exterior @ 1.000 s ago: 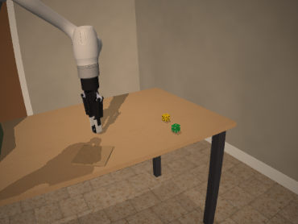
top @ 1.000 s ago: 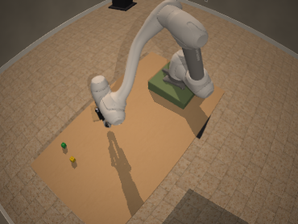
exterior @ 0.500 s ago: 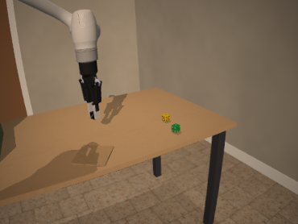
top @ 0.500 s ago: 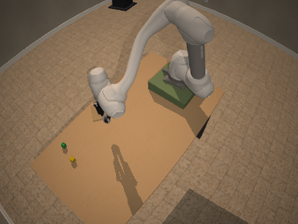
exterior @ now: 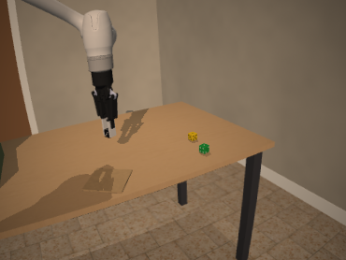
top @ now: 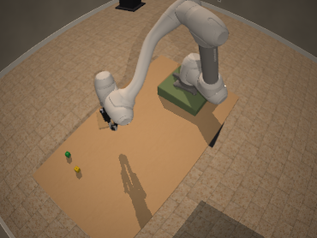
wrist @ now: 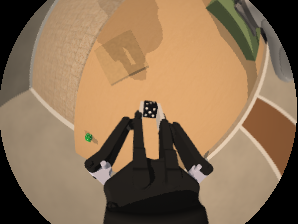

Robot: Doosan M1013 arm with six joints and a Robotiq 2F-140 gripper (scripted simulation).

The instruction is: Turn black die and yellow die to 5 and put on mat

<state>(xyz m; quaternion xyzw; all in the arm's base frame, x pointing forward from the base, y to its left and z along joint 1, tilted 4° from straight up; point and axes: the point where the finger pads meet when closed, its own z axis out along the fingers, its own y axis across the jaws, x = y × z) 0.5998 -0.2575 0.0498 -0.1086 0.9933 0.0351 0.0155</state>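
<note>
The black die is 2 cm below my hand. The rest, counted from my hand: mat: 9 cm behind, 13 cm to the right, 13 cm below; green die: 29 cm ahead, 21 cm to the right, 12 cm below; yellow die: 34 cm ahead, 9 cm to the right, 12 cm below.
</note>
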